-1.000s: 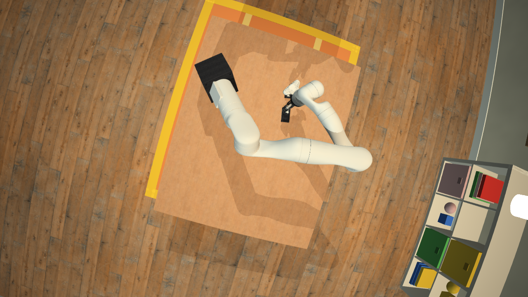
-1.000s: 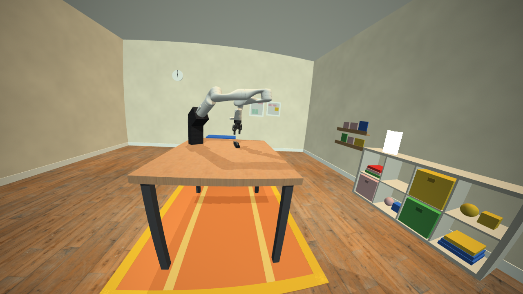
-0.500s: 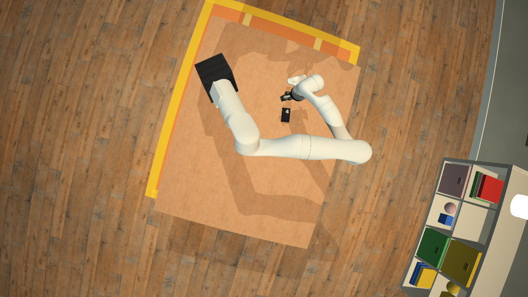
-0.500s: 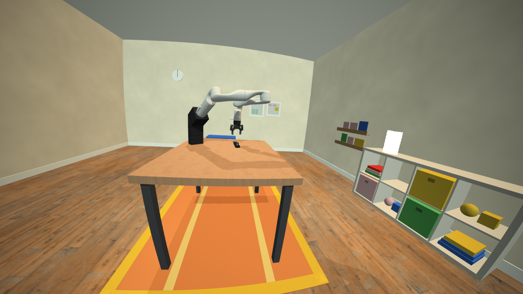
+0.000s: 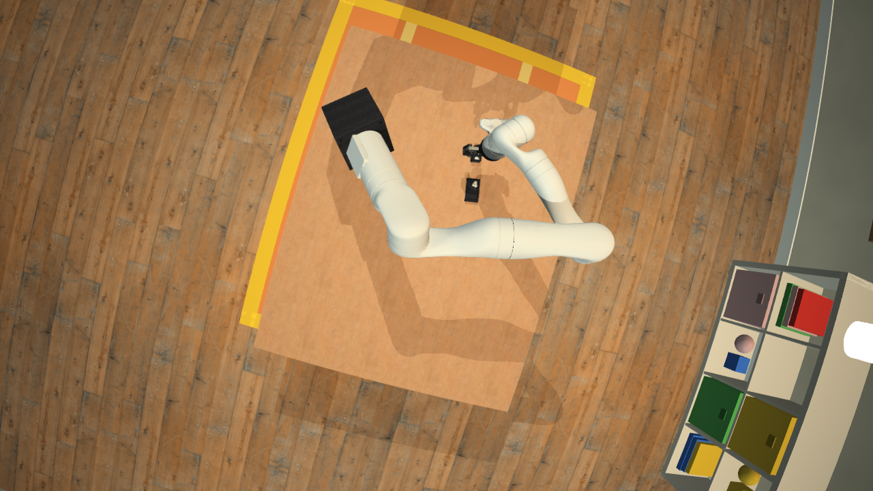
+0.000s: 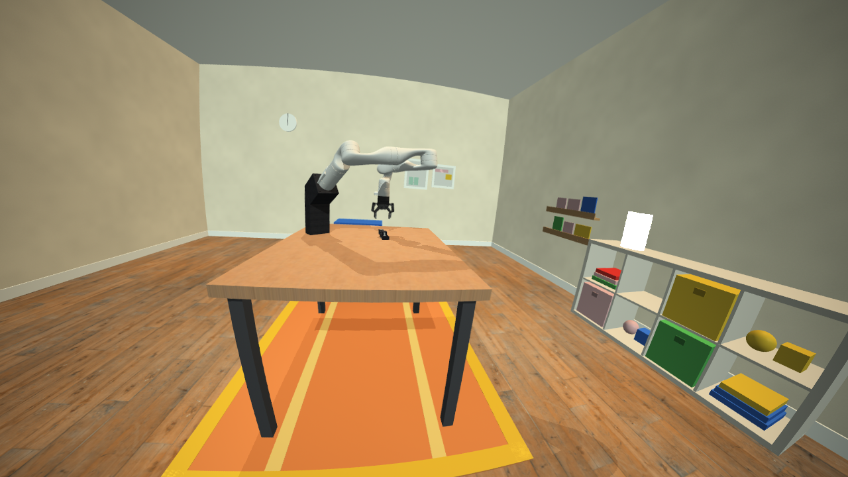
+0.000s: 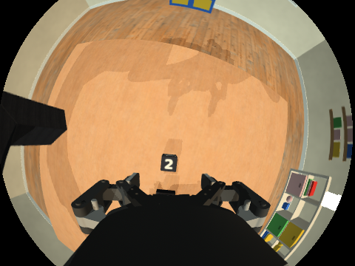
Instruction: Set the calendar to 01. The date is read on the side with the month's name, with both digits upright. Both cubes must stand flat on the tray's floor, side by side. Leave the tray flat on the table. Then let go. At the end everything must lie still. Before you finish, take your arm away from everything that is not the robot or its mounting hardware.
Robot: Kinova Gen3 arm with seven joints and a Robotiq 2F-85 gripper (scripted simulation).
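The black digit cube is 10 cm below my hand and 1 cm to the left of it. Round my hand: black calendar tray: 10 cm to the right, 10 cm below, 2 cm behind.
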